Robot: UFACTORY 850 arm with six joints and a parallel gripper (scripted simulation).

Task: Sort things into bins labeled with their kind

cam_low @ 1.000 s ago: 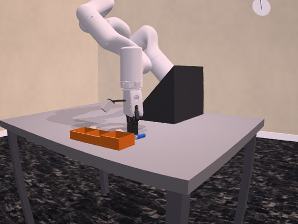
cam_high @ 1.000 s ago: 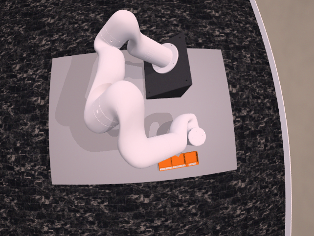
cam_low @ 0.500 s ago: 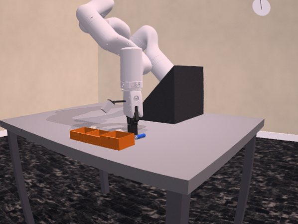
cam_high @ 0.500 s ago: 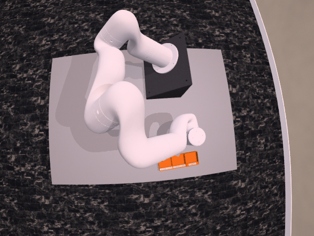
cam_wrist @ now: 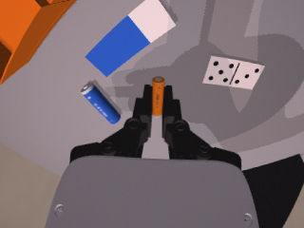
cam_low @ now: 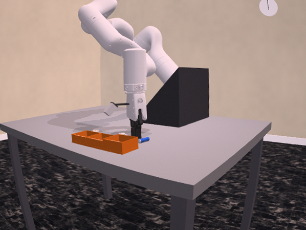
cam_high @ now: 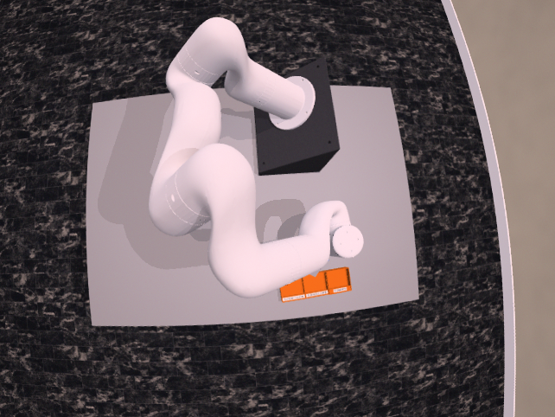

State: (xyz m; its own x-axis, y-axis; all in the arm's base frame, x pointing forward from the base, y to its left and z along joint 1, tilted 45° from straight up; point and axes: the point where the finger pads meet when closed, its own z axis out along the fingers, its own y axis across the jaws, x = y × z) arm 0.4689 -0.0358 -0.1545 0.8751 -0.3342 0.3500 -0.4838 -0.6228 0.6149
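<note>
The blue battery lies 5 cm to the left of my hand, 2 cm below it and 2 cm ahead of it. From my hand the other things lie so: blue-and-white block (6 cm ahead, 2 cm below, 1 cm to the right); then orange battery (2 cm below); then white domino (7 cm to the right, 2 cm below).
</note>
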